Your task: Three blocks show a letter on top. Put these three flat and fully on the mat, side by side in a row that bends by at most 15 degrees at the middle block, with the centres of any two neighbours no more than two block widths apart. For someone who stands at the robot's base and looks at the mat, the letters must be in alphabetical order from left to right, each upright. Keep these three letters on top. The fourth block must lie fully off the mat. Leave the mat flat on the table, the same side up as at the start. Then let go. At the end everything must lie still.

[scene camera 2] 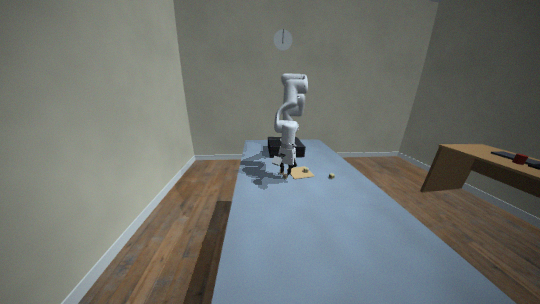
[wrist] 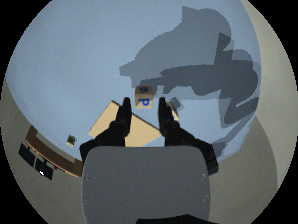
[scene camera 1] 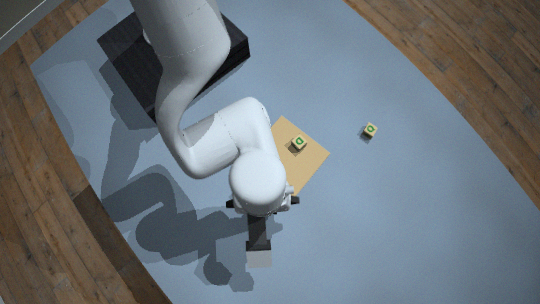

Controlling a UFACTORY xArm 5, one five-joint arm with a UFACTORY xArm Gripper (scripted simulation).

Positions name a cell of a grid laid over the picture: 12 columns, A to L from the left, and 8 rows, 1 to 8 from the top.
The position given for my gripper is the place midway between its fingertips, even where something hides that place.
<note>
In view: my gripper (scene camera 1: F6) and a tan mat (scene camera 1: G5).
The tan mat shows as well in the wrist view (wrist: F5). My gripper is seen too in the wrist view (wrist: F4).
</note>
